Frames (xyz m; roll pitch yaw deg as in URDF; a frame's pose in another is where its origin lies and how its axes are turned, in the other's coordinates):
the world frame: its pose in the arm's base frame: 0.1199 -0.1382 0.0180 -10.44 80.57 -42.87
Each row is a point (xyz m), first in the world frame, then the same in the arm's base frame.
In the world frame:
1: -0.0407 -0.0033 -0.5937
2: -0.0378 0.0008 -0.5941
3: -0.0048 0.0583 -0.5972
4: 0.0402 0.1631 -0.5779
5: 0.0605 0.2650 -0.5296
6: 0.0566 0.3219 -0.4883
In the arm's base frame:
1: -0.3821 0.1766 -0.0374
2: -0.3799 0.1799 -0.0405
3: -0.3476 0.2263 -0.0752
4: -0.2697 0.2994 -0.1196
5: -0.1721 0.3575 -0.1349
6: -0.1075 0.3841 -0.1261

